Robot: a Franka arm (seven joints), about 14 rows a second.
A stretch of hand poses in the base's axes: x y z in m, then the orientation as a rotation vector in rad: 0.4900, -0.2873, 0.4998, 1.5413, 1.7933, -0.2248; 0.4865, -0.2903, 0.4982, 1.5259, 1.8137, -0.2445; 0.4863, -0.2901, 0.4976, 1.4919, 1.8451, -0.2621; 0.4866, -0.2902, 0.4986, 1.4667, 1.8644, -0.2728; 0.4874, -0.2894, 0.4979, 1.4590, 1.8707, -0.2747; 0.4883, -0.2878, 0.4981, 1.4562, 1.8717, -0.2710; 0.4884, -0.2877, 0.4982, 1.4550, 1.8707, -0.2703; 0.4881, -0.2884, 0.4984, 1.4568, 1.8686, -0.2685; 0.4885, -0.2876, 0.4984, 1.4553, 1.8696, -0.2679; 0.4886, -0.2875, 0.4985, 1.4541, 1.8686, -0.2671; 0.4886, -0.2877, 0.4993, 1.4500, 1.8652, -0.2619; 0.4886, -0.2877, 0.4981, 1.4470, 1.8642, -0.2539; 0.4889, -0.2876, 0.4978, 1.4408, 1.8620, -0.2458; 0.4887, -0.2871, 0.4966, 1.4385, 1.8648, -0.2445
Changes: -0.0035, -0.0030, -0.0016, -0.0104, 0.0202, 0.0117; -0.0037, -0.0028, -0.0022, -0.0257, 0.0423, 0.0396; -0.0034, -0.0029, -0.0012, -0.0373, 0.0550, 0.0592; -0.0026, -0.0021, -0.0019, -0.0399, 0.0585, 0.0658; -0.0017, -0.0005, -0.0017, -0.0393, 0.0565, 0.0690; -0.0016, -0.0004, -0.0016, -0.0401, 0.0552, 0.0695; -0.0019, -0.0011, -0.0014, -0.0391, 0.0532, 0.0681; -0.0015, -0.0003, -0.0014, -0.0392, 0.0532, 0.0696; -0.0014, -0.0002, -0.0013, -0.0400, 0.0518, 0.0701; -0.0014, -0.0004, -0.0005, -0.0412, 0.0456, 0.0728; -0.0014, -0.0004, -0.0017, -0.0394, 0.0399, 0.0766; -0.0011, -0.0003, -0.0020, -0.0399, 0.0325, 0.0818; -0.0013, 0.0002, -0.0032, -0.0394, 0.0333, 0.0847
